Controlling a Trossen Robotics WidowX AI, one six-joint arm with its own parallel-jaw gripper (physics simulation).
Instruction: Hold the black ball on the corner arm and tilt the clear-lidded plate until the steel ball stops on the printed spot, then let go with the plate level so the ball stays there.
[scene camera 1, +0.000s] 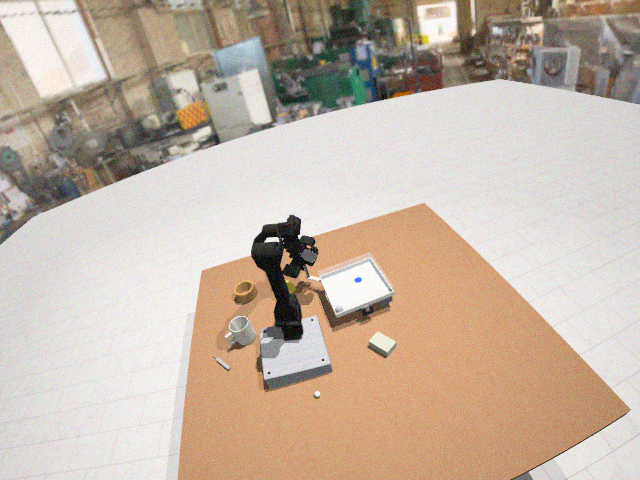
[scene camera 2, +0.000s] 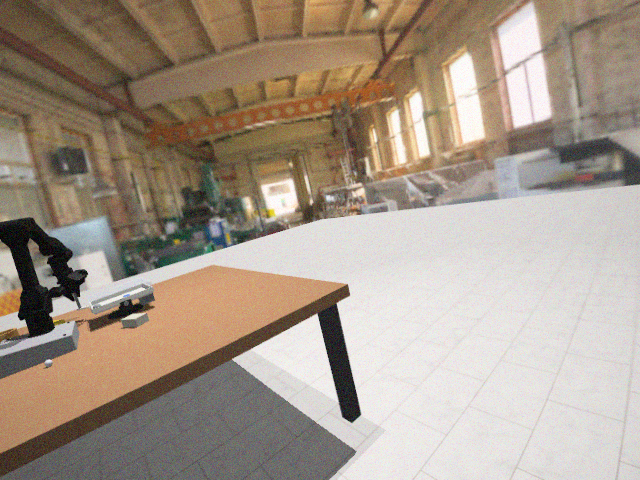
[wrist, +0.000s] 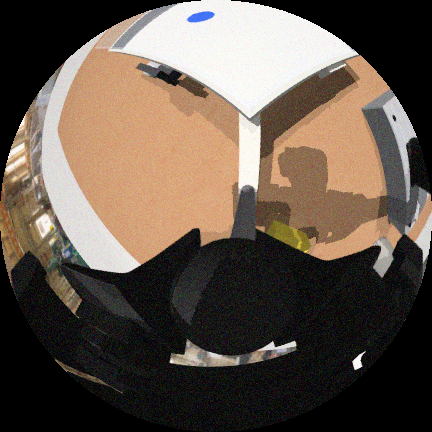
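The white clear-lidded plate (scene camera 1: 347, 291) (scene camera 2: 120, 296) (wrist: 250, 52) stands on the brown table, to the right of my arm. Its blue printed spot (scene camera 1: 358, 279) (wrist: 200, 16) lies near the plate's middle. The steel ball (scene camera 1: 339, 309) rests in the plate's near left corner, away from the spot. A white corner arm (scene camera 1: 314, 277) (wrist: 249, 149) runs from the plate's corner to the black ball (wrist: 245, 310). My gripper (scene camera 1: 298, 268) (wrist: 222, 233) is shut on the black ball. The steel ball is out of the wrist view.
A yellow block (scene camera 1: 290, 286) (wrist: 287, 235) lies under the gripper. A brown ring-shaped bowl (scene camera 1: 245, 290), a white mug (scene camera 1: 241, 330) and a grey pen (scene camera 1: 222, 363) lie left of the grey arm base (scene camera 1: 294, 357). A cream block (scene camera 1: 382, 343) (scene camera 2: 134, 320) and a small white ball (scene camera 1: 316, 394) lie nearer.
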